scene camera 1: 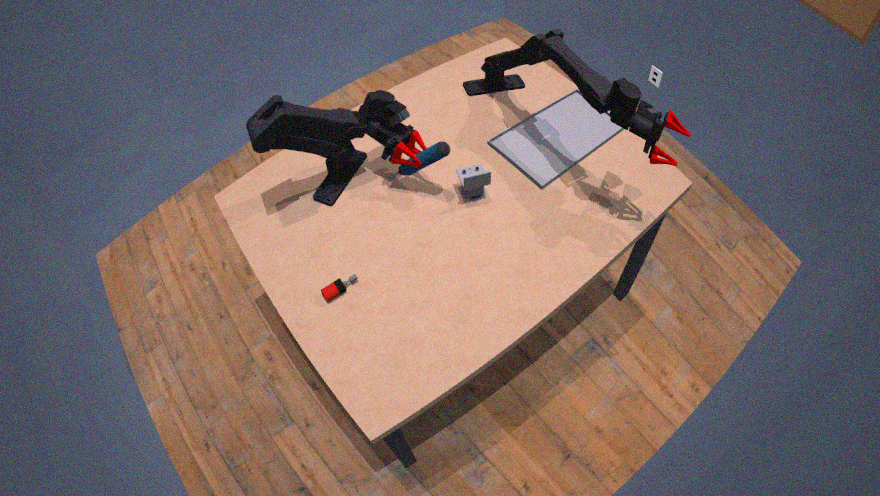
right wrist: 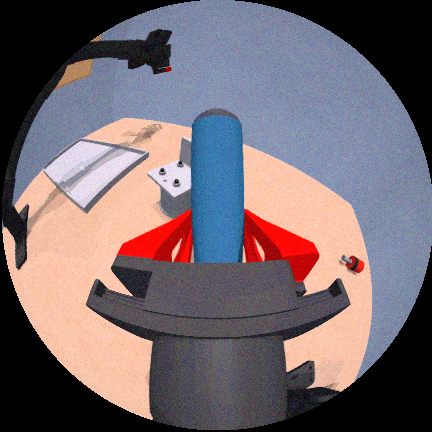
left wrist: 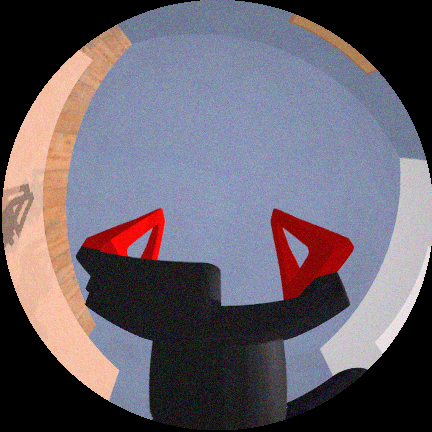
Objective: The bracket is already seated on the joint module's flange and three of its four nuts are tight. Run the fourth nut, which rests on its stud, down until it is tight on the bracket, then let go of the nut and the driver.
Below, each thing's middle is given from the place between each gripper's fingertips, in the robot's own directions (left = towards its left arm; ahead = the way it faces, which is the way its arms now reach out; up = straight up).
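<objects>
Dark-rimmed tray (scene camera 1: 544,145): my left hand is 40 cm past it, 2 cm to the right of it, 30 cm above it. Counted from my left hand: grey bracket (right wrist: 173,171) 22 cm below, 41 cm behind, 34 cm to the right; blue driver (scene camera 1: 441,149) 21 cm below, 52 cm behind, 43 cm to the right.
Grey bracket: my right gripper is 3 cm above it, 9 cm short of it, 8 cm to the right of it. Counted from my right hand: blue driver 1 cm below, 2 cm behind; dark-rimmed tray 11 cm below, 10 cm ahead, 44 cm to the left. By its middle, the blue driver is nearer to my right gripper than to my left hand.
</objects>
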